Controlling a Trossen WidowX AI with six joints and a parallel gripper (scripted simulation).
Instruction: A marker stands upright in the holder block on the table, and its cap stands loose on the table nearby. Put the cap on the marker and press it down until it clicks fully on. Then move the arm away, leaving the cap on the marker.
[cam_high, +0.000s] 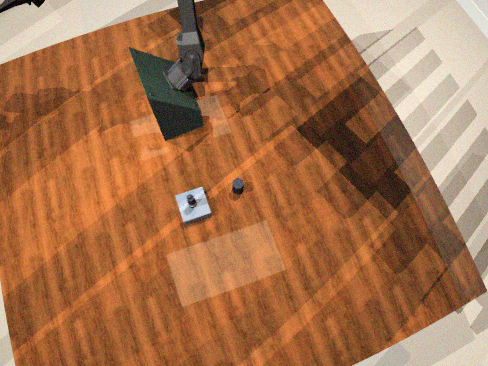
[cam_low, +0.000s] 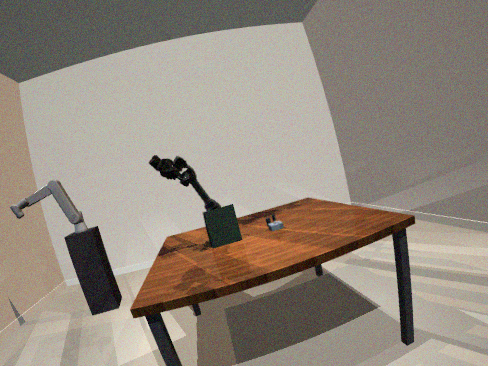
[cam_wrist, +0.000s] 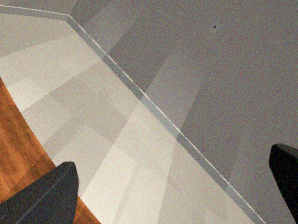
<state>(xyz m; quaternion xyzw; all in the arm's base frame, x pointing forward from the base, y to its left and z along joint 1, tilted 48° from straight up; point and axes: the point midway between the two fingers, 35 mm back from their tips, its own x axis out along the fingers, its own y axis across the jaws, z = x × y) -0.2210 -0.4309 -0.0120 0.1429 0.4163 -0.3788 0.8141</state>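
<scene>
Now: gripper tip 480 mm short of the holder block, 430 mm above it and 220 mm to the right of it.
</scene>
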